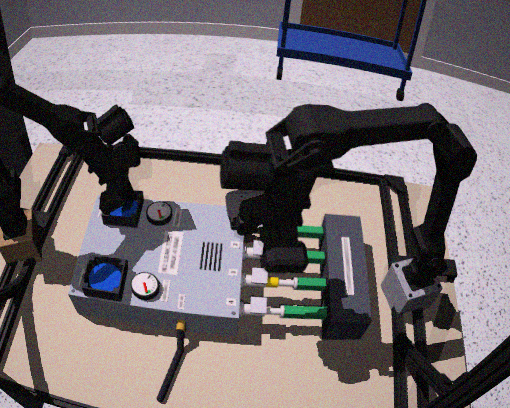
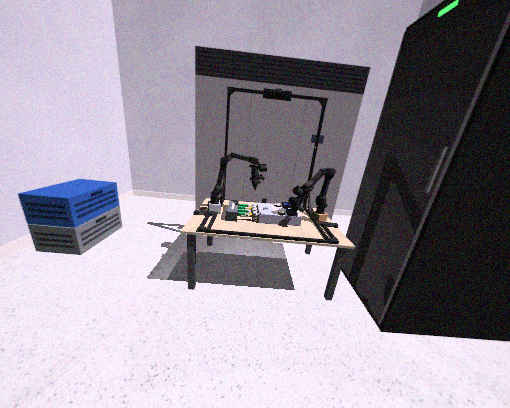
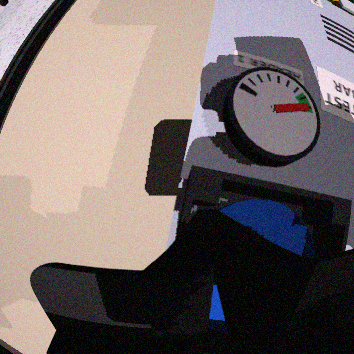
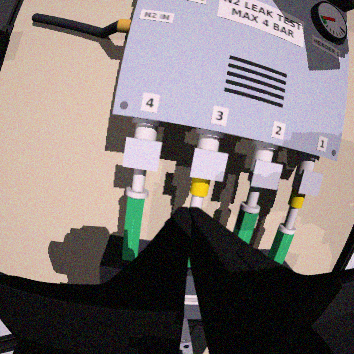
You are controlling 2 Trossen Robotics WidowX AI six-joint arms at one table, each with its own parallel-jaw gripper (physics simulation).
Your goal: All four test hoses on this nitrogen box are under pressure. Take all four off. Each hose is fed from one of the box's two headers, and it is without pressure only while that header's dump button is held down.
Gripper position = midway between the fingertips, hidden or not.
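Note:
My right gripper (image 1: 266, 249) is shut and holds nothing, and I see the gripper again in image 4 (image 4: 186, 216). My left gripper (image 1: 134, 198) is there too, and image 3 shows it as well (image 3: 206, 218). I see a grey nitrogen box (image 2: 267, 213), which is also in image 3 (image 3: 238, 147) and in image 4 (image 4: 274, 78). There is a blue dump button (image 3: 274, 221), and there is a dark manifold block (image 1: 346, 296).

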